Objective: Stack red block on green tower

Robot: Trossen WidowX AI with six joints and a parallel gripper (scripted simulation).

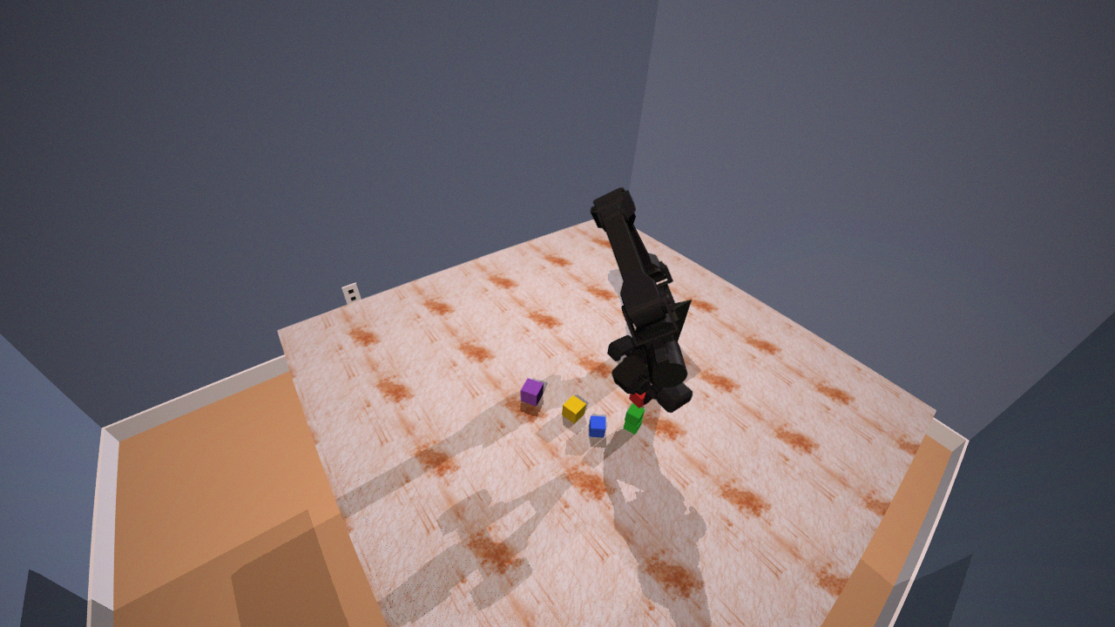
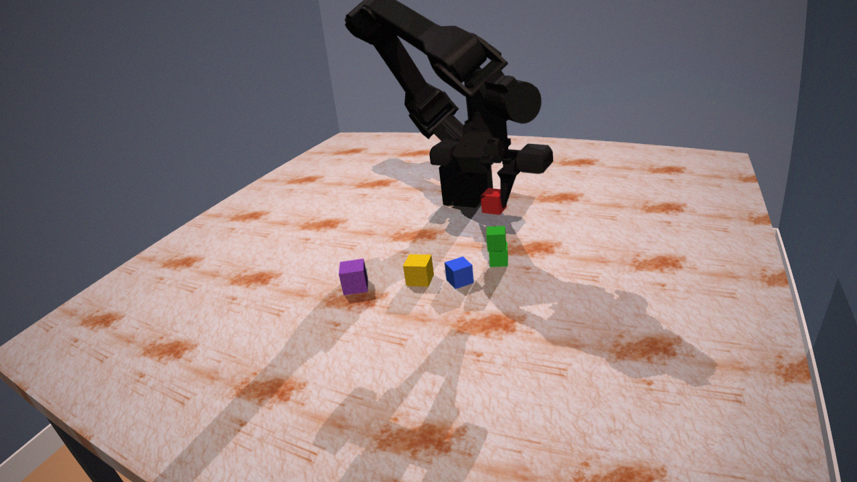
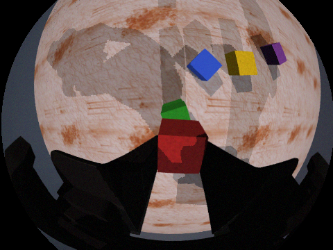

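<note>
Now: the blue block 90 mm below my gripper tip, 70 mm ahead of it and 40 mm to the right of it. Round my gripper tip: purple block 200 mm to the right, 130 mm ahead, 80 mm below; then yellow block 110 mm to the right, 90 mm below, 80 mm ahead; then red block 10 mm above.
</note>
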